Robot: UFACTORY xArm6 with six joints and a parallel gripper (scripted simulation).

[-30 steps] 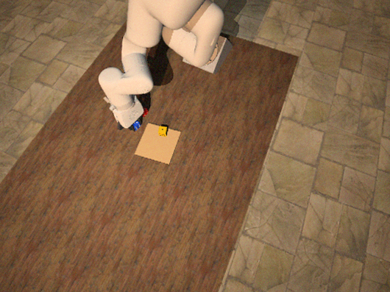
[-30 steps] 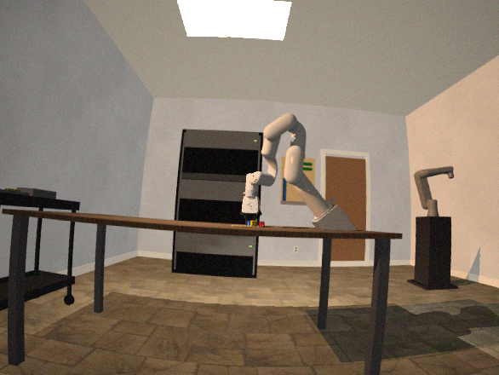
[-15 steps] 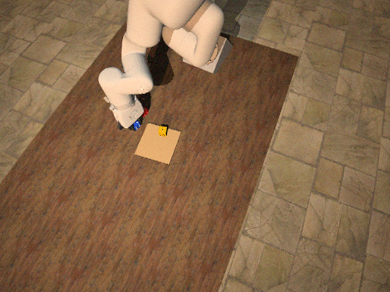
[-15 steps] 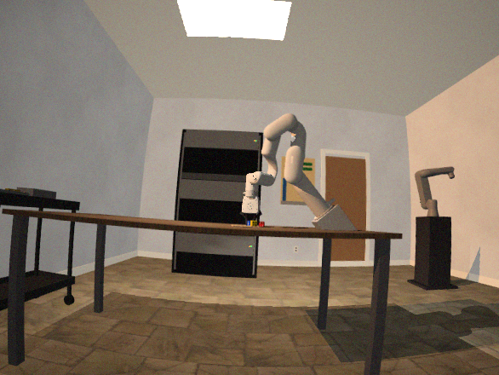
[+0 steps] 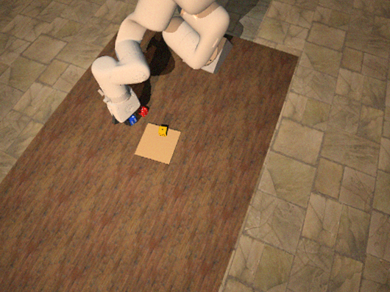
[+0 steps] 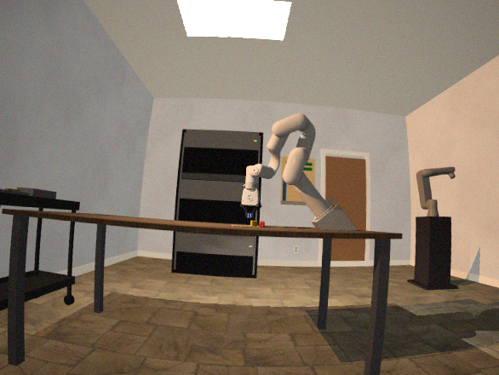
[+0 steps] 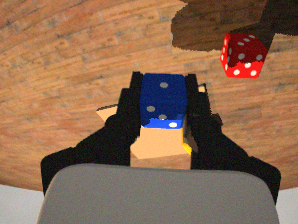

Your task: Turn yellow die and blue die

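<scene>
My gripper is now 12 cm to the right of the yellow die, 5 cm above it and 3 cm past it. From my hand the other things lie so: red die (7 cm behind, 5 cm below); tan mat (12 cm to the left, 7 cm below, 1 cm ahead); blue die (1 cm below).
</scene>
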